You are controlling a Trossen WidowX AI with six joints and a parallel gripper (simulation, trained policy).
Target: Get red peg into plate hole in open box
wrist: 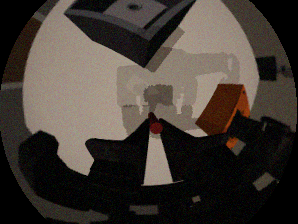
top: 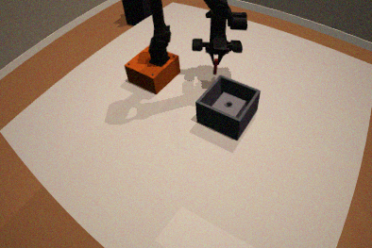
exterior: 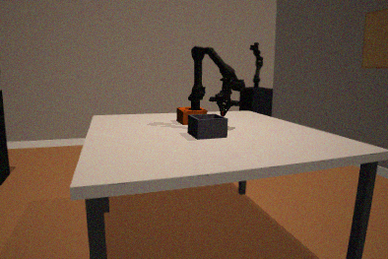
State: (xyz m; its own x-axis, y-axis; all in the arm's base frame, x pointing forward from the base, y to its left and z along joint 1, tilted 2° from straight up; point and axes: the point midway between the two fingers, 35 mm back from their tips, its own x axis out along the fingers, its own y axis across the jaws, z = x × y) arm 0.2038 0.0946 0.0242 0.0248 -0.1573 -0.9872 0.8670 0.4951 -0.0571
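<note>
Now: the grey plate 160 mm to the right of my gripper tip, 130 mm ahead of it and 30 mm below it. Round my gripper tip: red peg (10 mm below); dark box (160 mm to the right, 130 mm ahead, 50 mm below).
</note>
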